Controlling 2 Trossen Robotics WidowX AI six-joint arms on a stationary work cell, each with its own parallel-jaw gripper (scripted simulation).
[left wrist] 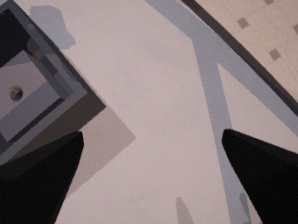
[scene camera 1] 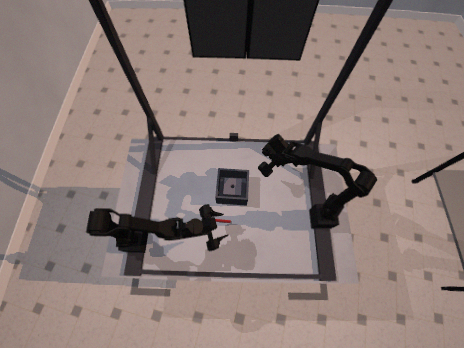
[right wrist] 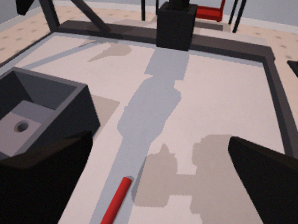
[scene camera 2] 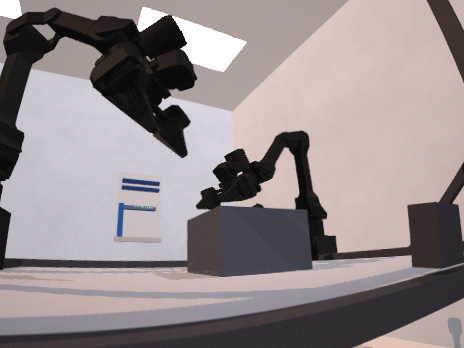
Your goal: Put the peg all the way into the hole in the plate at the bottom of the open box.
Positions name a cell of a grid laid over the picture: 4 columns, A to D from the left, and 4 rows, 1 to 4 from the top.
In view: the left gripper (scene camera 2: B2) and the right gripper (scene camera 2: B3).
The left gripper is seen too in the left wrist view (left wrist: C3). The right gripper also shows in the right wrist view (right wrist: C3).
